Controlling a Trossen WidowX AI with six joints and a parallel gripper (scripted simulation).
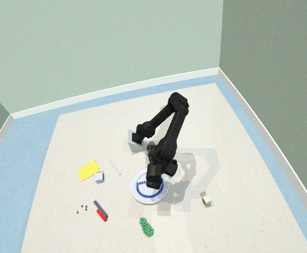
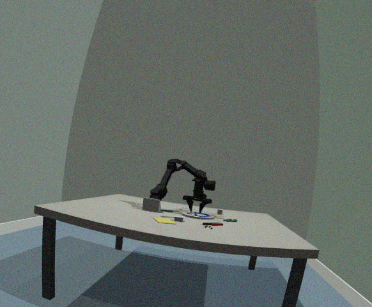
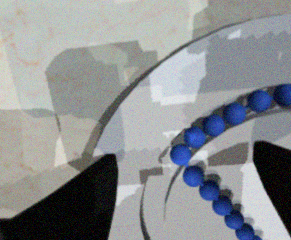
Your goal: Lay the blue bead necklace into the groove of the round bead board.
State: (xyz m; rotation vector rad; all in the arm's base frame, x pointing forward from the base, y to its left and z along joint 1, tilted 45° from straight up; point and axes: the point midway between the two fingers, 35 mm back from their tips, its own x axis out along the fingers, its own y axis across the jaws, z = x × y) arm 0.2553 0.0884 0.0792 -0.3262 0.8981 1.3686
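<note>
My gripper tip is 6 cm to the left of the round bead board, 3 cm short of it and 1 cm above it. Also, from my gripper tip: white cube (33 cm to the right, 4 cm behind); cream cube (20 cm to the left, 15 cm ahead); stick (25 cm to the right, 10 cm behind, 1 cm below).
</note>
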